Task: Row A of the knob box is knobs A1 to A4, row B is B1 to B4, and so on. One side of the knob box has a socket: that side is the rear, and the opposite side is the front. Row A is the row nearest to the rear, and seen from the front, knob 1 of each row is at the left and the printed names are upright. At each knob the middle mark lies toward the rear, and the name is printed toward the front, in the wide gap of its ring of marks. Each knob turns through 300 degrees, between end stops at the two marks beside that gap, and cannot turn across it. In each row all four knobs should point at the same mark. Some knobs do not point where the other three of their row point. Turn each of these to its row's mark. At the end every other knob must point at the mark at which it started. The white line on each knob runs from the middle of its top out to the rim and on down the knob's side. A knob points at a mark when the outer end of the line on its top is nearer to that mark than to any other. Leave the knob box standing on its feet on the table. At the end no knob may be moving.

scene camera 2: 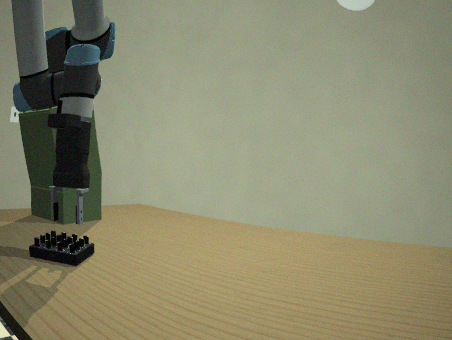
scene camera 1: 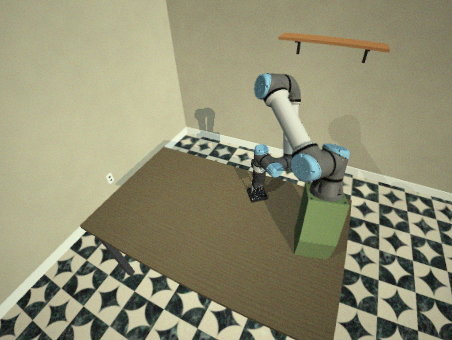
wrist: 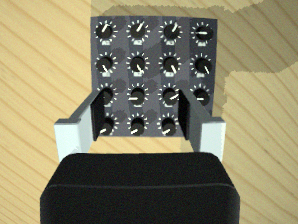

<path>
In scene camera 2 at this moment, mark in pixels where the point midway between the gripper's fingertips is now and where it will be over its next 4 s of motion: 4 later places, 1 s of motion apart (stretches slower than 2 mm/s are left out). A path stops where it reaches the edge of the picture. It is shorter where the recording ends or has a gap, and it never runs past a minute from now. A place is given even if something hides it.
The gripper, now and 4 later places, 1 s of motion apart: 67, 221; 73, 219; 76, 218; 35, 211; 35, 221
</path>
